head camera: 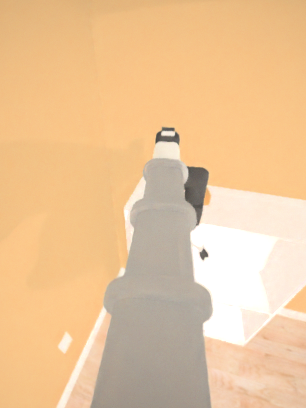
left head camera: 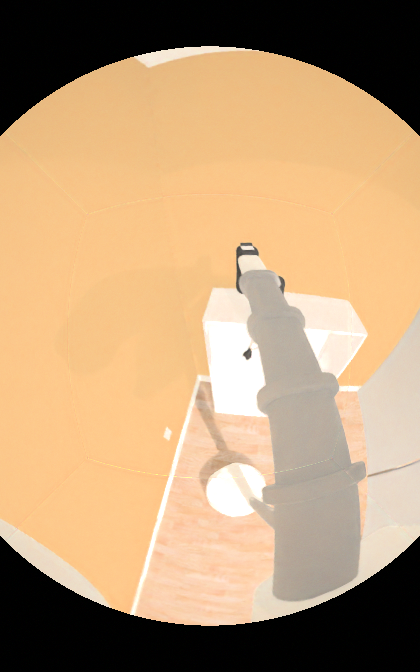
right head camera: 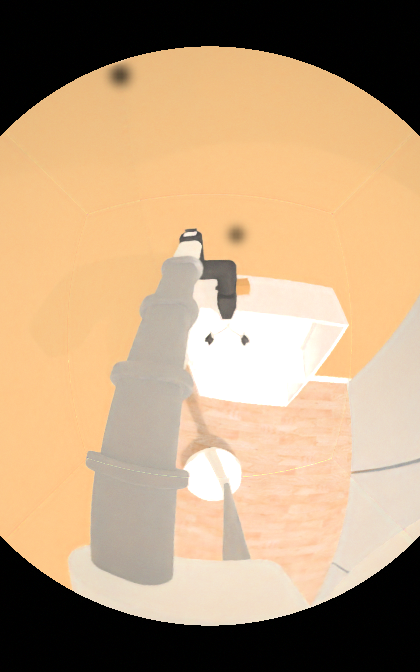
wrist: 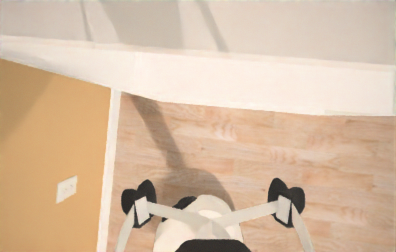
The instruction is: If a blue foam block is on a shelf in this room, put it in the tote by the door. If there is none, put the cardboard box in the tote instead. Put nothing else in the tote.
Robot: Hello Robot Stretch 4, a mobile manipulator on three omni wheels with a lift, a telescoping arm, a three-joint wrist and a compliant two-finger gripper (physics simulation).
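Places are measured from the robot's base along level axes (x ahead, y left, z up), in millimetres.
Pixels of known places: gripper, fingertip midpoint: (wrist: 211, 193).
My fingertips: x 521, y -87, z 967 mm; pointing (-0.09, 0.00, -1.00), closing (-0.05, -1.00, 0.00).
Note:
Behind a point stands the place of what it marks.
A small orange-brown box (head camera: 208, 196) @(x 747, y -185, z 1078 mm) (right head camera: 243, 286) sits on top of the white shelf unit (head camera: 255, 206) @(x 762, y -398, z 1033 mm) (left head camera: 335, 312) (right head camera: 295, 301), partly hidden behind the dark wrist. It looks like the cardboard box. My gripper (right head camera: 227, 339) (wrist: 211, 193) @(x 521, y -87, z 967 mm) is open, its two fingers wide apart with nothing between them. It hangs in front of the shelf unit, and in the wrist view the fingers show against the floor and wall, off the unit's white edge. In the head and left head views the arm hides part of the gripper. No blue foam block and no tote show in these views.
A white round object (left head camera: 227, 495) (right head camera: 207, 480) (wrist: 210, 204) @(x 196, y -65, z 132 mm) stands on the wood floor in front of the shelf unit. An orange wall with an outlet (head camera: 65, 342) @(x 373, y 438, z 385 mm) (left head camera: 167, 433) (wrist: 66, 189) @(x 374, y 438, z 384 mm) runs along the left, and another stands behind the unit. Large pale surfaces show at the right edge of both side head views.

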